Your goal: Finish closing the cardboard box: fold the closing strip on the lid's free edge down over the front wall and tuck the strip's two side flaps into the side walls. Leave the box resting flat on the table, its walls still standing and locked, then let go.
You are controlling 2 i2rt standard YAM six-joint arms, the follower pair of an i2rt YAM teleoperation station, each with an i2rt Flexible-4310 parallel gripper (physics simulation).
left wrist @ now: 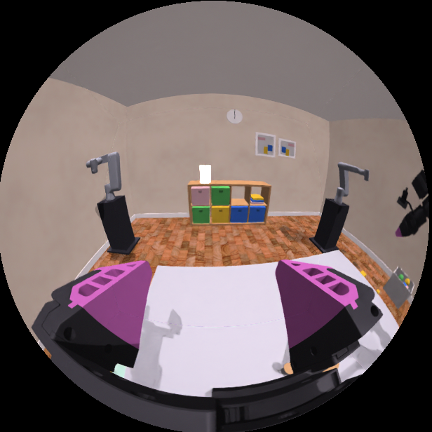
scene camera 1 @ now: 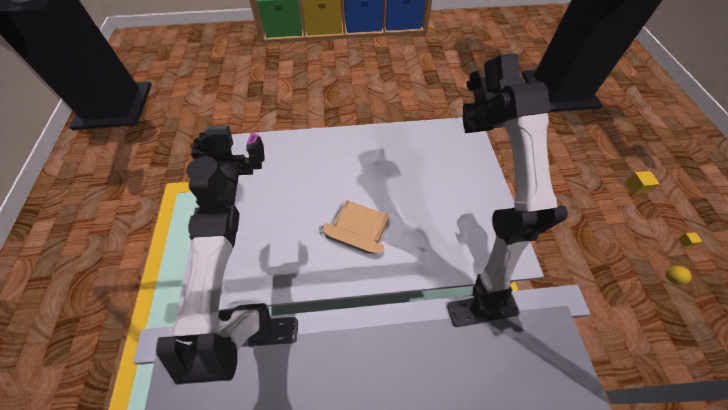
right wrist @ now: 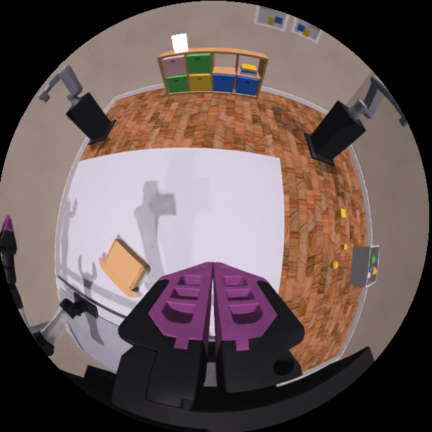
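Observation:
The cardboard box (scene camera 1: 362,220) (right wrist: 126,261) sits low on the white table, its lid lying over the top. The closing strip (scene camera 1: 352,240) (right wrist: 116,278) runs along the box's near edge and sticks out past both corners with rounded ends. Whether its side flaps are folded is too small to tell. A sliver of the box (left wrist: 288,369) shows beside a finger in the left wrist view. My left gripper (scene camera 1: 234,145) (left wrist: 213,269) is open and empty, high above the table's left part. My right gripper (scene camera 1: 481,104) (right wrist: 212,267) is shut and empty, raised at the right, away from the box.
The white table (scene camera 1: 315,168) (left wrist: 215,300) (right wrist: 240,200) lies under both arms. A yellow-edged mint mat (scene camera 1: 158,244) shows at its left. Yellow blocks (scene camera 1: 642,183) (right wrist: 340,213) and a yellow ball (scene camera 1: 679,275) (right wrist: 334,264) lie off to the right. A shelf (left wrist: 229,183) (right wrist: 215,51) stands beyond.

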